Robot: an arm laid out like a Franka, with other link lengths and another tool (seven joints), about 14 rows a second.
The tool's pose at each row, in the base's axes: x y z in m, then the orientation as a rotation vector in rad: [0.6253 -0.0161 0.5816 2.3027 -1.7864 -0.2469]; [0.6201 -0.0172 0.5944 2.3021 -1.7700 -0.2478]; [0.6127 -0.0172 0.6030 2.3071 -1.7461 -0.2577]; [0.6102 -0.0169 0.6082 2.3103 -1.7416 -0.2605]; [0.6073 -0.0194 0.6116 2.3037 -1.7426 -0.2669]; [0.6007 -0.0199 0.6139 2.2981 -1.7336 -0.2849]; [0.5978 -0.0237 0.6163 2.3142 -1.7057 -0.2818]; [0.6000 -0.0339 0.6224 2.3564 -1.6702 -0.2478]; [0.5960 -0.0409 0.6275 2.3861 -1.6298 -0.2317]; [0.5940 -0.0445 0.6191 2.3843 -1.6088 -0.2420]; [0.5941 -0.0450 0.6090 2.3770 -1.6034 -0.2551]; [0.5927 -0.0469 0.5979 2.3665 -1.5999 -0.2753]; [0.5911 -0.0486 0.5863 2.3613 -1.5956 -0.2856]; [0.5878 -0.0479 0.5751 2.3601 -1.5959 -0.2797]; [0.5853 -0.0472 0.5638 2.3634 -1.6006 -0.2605]
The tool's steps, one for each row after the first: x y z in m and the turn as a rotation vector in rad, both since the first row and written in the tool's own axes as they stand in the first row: [-0.0002 0.0086 -0.0109 -0.0089 0.0066 -0.0078]; [-0.0021 0.0178 -0.0172 -0.0211 0.0088 -0.0226]; [-0.0030 0.0215 -0.0216 -0.0222 0.0077 -0.0266]; [-0.0013 0.0257 -0.0239 -0.0282 0.0061 -0.0235]; [-0.0024 0.0326 -0.0244 -0.0426 0.0014 -0.0267]; [0.0005 0.0369 -0.0257 -0.0447 0.0083 -0.0480]; [0.0110 0.0389 -0.0314 -0.0220 0.0259 -0.0827]; [0.0167 0.0457 -0.0348 -0.0154 0.0392 -0.1155]; [0.0197 0.0461 -0.0260 -0.0301 0.0423 -0.1263]; [0.0202 0.0434 -0.0162 -0.0422 0.0397 -0.1268]; [0.0217 0.0422 -0.0050 -0.0581 0.0334 -0.1255]; [0.0230 0.0409 0.0067 -0.0672 0.0310 -0.1262]; [0.0215 0.0408 0.0183 -0.0658 0.0349 -0.1250]; [0.0202 0.0399 0.0297 -0.0546 0.0432 -0.1225]
